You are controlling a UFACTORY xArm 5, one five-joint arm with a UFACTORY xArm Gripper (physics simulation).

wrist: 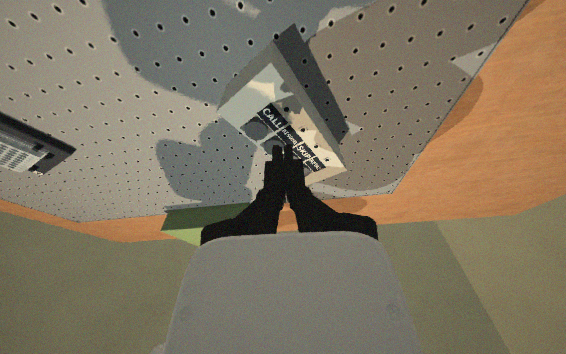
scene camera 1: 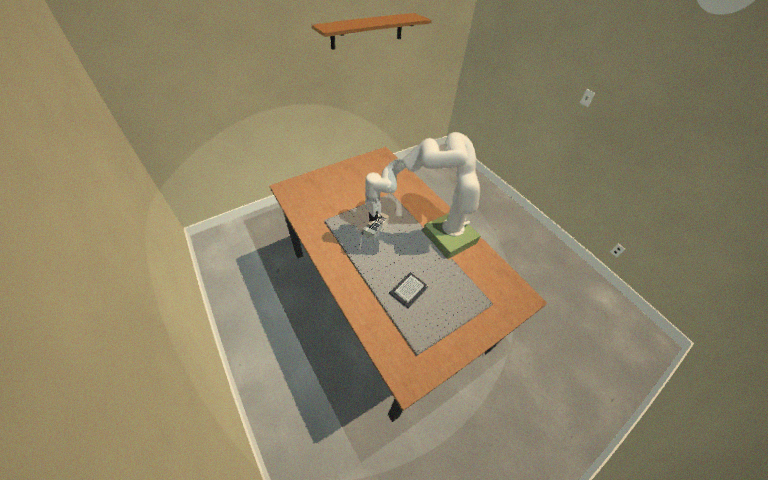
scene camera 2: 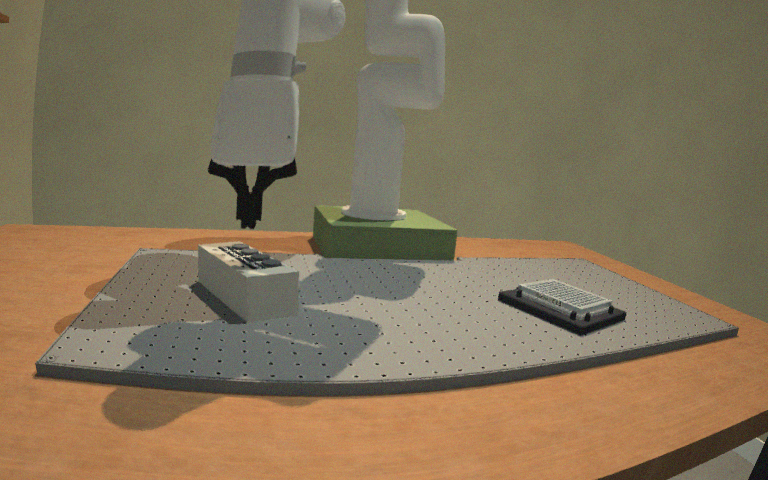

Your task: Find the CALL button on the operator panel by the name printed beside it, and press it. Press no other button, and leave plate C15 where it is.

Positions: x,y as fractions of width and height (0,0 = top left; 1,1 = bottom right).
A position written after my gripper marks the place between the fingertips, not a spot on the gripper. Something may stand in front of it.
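Observation:
There is my gripper (scene camera 2: 0.32,0.47), and the wrist view (wrist: 0.50,0.44) lets me see it as well. I can also see an operator panel (scene camera 2: 0.33,0.61), which appears again in the wrist view (wrist: 0.47,0.25). A plate C15 (scene camera 2: 0.74,0.62) is part of the scene too.

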